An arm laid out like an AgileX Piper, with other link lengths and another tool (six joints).
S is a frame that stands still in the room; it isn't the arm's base.
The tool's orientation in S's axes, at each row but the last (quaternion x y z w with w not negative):
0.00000, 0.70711, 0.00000, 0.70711
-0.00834, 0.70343, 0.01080, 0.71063
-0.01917, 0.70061, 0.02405, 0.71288
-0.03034, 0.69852, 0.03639, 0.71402
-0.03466, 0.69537, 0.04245, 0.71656
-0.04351, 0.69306, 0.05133, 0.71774
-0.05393, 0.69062, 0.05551, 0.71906
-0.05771, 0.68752, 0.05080, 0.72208
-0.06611, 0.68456, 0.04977, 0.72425
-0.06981, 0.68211, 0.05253, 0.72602
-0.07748, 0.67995, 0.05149, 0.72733
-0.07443, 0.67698, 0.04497, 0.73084
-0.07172, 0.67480, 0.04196, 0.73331
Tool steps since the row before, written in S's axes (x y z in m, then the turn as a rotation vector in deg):
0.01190, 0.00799, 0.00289, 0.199, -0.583, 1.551
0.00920, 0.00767, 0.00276, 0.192, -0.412, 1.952
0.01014, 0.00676, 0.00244, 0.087, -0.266, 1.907
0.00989, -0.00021, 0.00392, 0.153, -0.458, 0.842
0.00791, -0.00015, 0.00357, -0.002, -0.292, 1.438
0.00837, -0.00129, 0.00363, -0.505, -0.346, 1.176
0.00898, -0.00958, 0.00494, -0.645, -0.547, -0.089
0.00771, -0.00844, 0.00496, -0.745, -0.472, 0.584
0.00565, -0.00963, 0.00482, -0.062, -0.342, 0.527
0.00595, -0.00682, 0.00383, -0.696, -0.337, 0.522
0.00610, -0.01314, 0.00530, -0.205, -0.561, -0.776
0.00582, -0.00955, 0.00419, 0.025, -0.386, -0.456
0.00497, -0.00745, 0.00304, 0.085, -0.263, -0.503
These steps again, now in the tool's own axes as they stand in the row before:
-0.00289, 0.00799, 0.01190, -1.551, -0.583, 0.199
-0.00264, 0.00743, 0.00943, -1.951, -0.411, 0.201
-0.00222, 0.00614, 0.01057, -1.907, -0.259, 0.104
-0.00371, -0.00111, 0.00991, -0.843, -0.464, 0.128
-0.00334, -0.00098, 0.00795, -1.441, -0.277, 0.010
-0.00336, -0.00237, 0.00825, -1.197, -0.265, -0.505
-0.00463, -0.01086, 0.00759, 0.060, -0.441, -0.725
-0.00452, -0.00958, 0.00655, -0.617, -0.361, -0.780
-0.00431, -0.01055, 0.00425, -0.523, -0.342, -0.089
-0.00331, -0.00785, 0.00490, -0.559, -0.228, -0.711
-0.00446, -0.01424, 0.00392, 0.776, -0.481, -0.353
-0.00338, -0.01058, 0.00440, 0.470, -0.362, -0.074
-0.00234, -0.00828, 0.00392, 0.517, -0.248, 0.001

